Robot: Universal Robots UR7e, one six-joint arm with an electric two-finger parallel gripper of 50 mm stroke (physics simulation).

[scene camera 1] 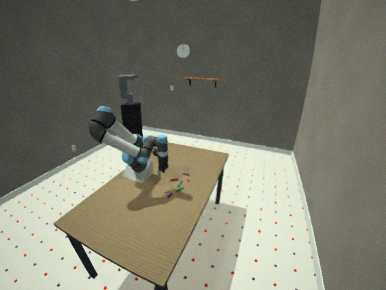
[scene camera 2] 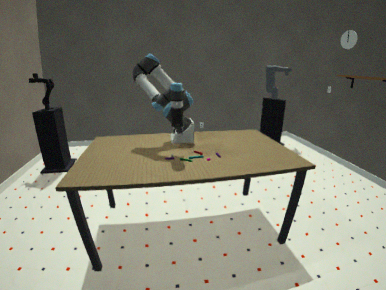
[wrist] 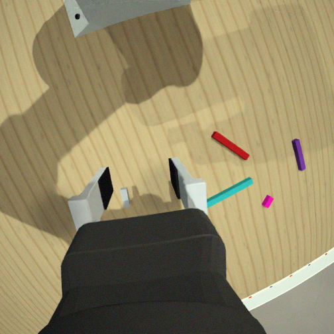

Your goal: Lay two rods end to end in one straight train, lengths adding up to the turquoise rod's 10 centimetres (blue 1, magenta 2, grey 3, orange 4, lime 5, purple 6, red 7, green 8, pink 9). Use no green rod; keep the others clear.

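Frame: origin at the arm's base, x back, y up, z left, level; centimetres.
Seen in the pictures: gripper, fingertip midpoint: (scene camera 1: pixel 161 174) (scene camera 2: pixel 178 134); arm's base, link origin: (scene camera 1: pixel 139 164) (scene camera 2: pixel 184 127).
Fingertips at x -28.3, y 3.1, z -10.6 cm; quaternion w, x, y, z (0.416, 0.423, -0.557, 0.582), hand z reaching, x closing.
Note:
Pixels of each thing's middle, then the offset from my fingertips to it. Level surfaces: height alone.
- red rod, body centre: (scene camera 2: pixel 198 152) (scene camera 1: pixel 173 179) dx -5.1, dy -13.0, dz +13.1 cm
- turquoise rod, body centre: (scene camera 2: pixel 196 157) (scene camera 1: pixel 179 183) dx -12.3, dy -13.0, dz +9.6 cm
- small magenta rod, body centre: (scene camera 2: pixel 208 159) (scene camera 1: pixel 188 180) dx -17.7, dy -13.0, dz +16.6 cm
- green rod, body centre: (scene camera 2: pixel 186 160) (scene camera 1: pixel 180 189) dx -15.3, dy -13.0, dz +2.2 cm
- wooden table, surface height: dy -13.5 cm
My gripper (scene camera 1: pixel 162 173) (wrist: pixel 140 174) is open and empty above the table. In the wrist view the short grey rod (wrist: pixel 125 197) lies on the table, seen between the fingers. The red rod (scene camera 1: pixel 174 179) (scene camera 2: pixel 198 152) (wrist: pixel 230 145) lies apart from the turquoise rod (scene camera 1: pixel 180 184) (scene camera 2: pixel 196 157) (wrist: pixel 230 192). The small magenta rod (scene camera 1: pixel 188 180) (scene camera 2: pixel 209 159) (wrist: pixel 267 201) lies near the turquoise rod's far end. One purple rod (scene camera 1: pixel 186 174) (scene camera 2: pixel 218 155) (wrist: pixel 298 154) lies beyond it. The green rod (scene camera 1: pixel 179 189) (scene camera 2: pixel 186 160) and another purple rod (scene camera 1: pixel 170 195) (scene camera 2: pixel 170 158) are mostly hidden in the wrist view.
The robot's pale base (scene camera 1: pixel 138 171) (scene camera 2: pixel 183 135) stands on the wooden table (scene camera 1: pixel 115 225) (scene camera 2: pixel 115 170) behind the rods. The arm casts shadows over part of the tabletop. Two dark pedestals (scene camera 2: pixel 51 140) (scene camera 2: pixel 273 120) with other arms stand off the table.

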